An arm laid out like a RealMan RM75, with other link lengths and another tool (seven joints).
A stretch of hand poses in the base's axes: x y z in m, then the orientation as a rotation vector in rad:
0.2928, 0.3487, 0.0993, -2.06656, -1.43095, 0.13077
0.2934, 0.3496, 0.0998, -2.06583, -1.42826, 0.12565
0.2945, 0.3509, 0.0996, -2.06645, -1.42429, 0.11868
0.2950, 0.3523, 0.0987, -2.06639, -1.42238, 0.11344
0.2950, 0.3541, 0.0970, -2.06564, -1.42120, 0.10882
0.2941, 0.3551, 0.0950, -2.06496, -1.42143, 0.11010
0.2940, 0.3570, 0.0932, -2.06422, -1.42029, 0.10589
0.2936, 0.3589, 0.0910, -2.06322, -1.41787, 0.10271
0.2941, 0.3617, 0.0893, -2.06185, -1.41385, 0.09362
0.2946, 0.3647, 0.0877, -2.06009, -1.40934, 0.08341
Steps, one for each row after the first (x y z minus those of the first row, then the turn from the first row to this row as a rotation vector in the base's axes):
0.0006, 0.0009, 0.0005, 0.00367, -0.00133, -0.00258
0.0017, 0.0022, 0.0003, 0.00754, -0.00365, -0.00688
0.0022, 0.0036, -0.0006, 0.01050, -0.00570, -0.00927
0.0022, 0.0054, -0.0023, 0.01346, -0.00749, -0.01079
0.0013, 0.0064, -0.0043, 0.01334, -0.00660, -0.01010
0.0012, 0.0083, -0.0061, 0.01611, -0.00817, -0.01151
0.0008, 0.0102, -0.0083, 0.01902, -0.00845, -0.01337
0.0013, 0.0130, -0.0100, 0.02530, -0.01123, -0.01747
0.0018, 0.0160, -0.0116, 0.03249, -0.01429, -0.02200

